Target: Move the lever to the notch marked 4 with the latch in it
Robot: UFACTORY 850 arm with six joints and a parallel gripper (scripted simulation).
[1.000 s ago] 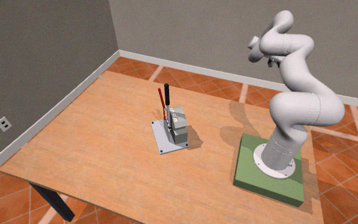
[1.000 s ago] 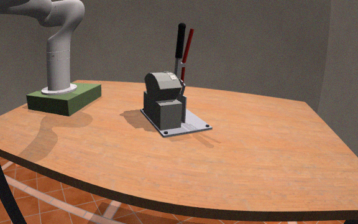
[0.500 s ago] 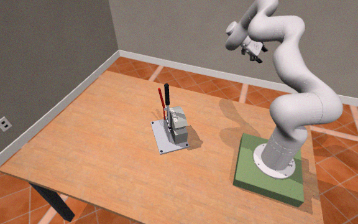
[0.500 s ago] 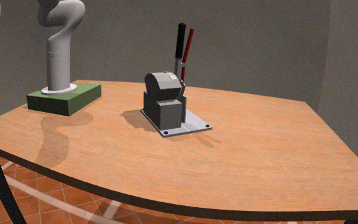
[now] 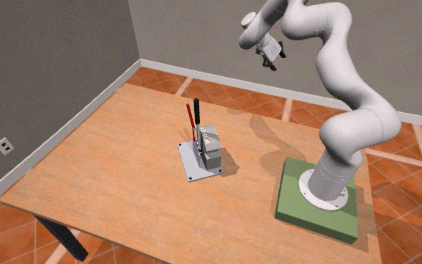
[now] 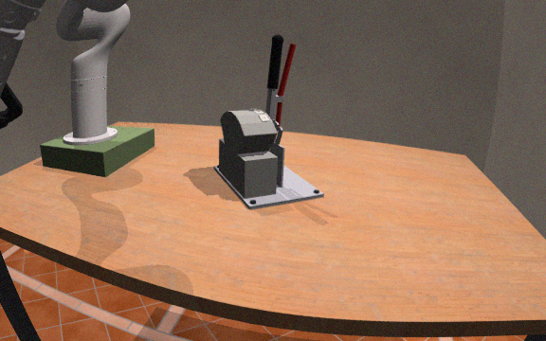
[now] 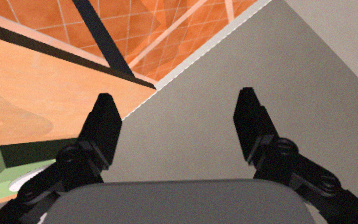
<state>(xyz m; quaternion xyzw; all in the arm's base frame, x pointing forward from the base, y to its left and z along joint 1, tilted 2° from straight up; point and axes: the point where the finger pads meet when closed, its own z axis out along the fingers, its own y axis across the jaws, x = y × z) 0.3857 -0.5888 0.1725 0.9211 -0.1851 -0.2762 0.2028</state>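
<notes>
Right now the red bar is 20 cm ahead of my hand, 63 cm to the left of it and 6 cm below it.
</notes>
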